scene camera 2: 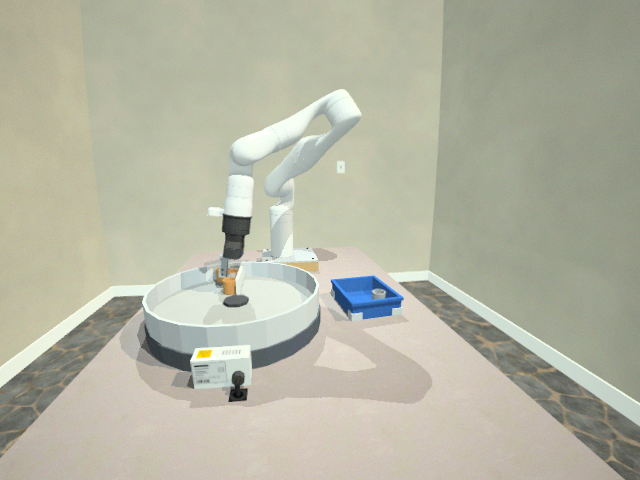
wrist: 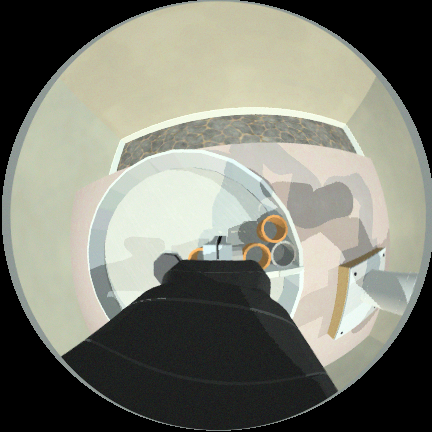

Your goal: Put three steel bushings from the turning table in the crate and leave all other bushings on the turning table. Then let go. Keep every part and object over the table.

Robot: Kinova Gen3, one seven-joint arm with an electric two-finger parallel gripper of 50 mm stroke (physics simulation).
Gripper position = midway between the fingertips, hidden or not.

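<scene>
The gripper (scene camera 2: 222, 277) is visible, and from the wrist too the gripper (wrist: 220, 243) can be seen. A blue crate (scene camera 2: 354, 295) is also part of the scene.
</scene>
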